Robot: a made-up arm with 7 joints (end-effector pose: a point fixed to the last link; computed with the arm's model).
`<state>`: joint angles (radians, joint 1 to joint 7).
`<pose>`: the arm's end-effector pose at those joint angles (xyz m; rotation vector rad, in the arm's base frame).
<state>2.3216 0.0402 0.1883 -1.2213 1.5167 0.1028 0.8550</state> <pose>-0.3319 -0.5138 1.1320 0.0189 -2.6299 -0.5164</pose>
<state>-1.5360 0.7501 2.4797 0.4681 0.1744 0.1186 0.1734</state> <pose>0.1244 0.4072 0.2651 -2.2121 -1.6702 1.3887</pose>
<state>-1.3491 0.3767 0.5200 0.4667 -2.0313 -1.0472 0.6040</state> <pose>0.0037 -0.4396 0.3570 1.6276 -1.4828 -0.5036</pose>
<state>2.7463 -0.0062 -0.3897 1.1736 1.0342 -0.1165 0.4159</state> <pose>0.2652 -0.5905 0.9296 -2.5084 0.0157 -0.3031</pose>
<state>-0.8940 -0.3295 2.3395 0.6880 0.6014 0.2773 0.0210</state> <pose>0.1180 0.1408 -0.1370 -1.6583 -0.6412 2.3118</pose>
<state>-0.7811 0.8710 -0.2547 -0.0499 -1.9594 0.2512 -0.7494</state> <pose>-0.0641 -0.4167 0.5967 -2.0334 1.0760 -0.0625</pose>
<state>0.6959 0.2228 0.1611 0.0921 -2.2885 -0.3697 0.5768</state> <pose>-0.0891 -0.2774 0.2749 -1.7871 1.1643 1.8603</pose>
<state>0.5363 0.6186 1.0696 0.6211 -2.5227 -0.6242 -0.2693</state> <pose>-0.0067 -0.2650 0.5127 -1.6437 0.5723 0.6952</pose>
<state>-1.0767 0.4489 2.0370 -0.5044 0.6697 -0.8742 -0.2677</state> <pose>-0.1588 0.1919 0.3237 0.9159 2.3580 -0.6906</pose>
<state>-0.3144 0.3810 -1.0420 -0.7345 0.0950 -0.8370 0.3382</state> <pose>-0.1745 0.2917 0.2139 -0.8817 -0.4307 1.6810</pose>
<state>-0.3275 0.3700 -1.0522 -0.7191 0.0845 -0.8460 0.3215</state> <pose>-0.1731 0.2802 0.2042 -0.8898 -0.3914 1.6760</pose>
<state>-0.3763 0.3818 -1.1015 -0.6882 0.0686 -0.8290 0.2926</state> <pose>-0.1792 0.2616 0.1820 -0.8523 -0.2789 1.6865</pose>
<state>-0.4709 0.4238 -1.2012 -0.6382 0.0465 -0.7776 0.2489</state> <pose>-0.1987 0.2321 0.1463 -0.7565 -0.0701 1.7031</pose>
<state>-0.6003 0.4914 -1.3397 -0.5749 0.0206 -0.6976 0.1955</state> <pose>-0.2366 0.1927 0.1078 -0.6150 0.2128 1.7011</pose>
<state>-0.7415 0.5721 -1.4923 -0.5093 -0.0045 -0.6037 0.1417</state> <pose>-0.2905 0.1512 0.0819 -0.4534 0.5179 1.6660</pose>
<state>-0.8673 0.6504 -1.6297 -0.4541 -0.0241 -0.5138 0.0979</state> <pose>-0.3480 0.1189 0.0761 -0.3013 0.7836 1.6103</pose>
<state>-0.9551 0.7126 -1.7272 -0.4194 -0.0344 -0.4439 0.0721</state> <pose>-0.3930 0.1028 0.0838 -0.1835 0.9621 1.5640</pose>
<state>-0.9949 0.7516 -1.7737 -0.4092 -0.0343 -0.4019 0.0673</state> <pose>-0.4176 0.1023 0.0927 -0.1125 1.0357 1.5521</pose>
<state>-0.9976 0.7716 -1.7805 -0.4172 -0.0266 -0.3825 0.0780</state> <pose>-0.4257 0.1119 0.0977 -0.0792 1.0300 1.5720</pose>
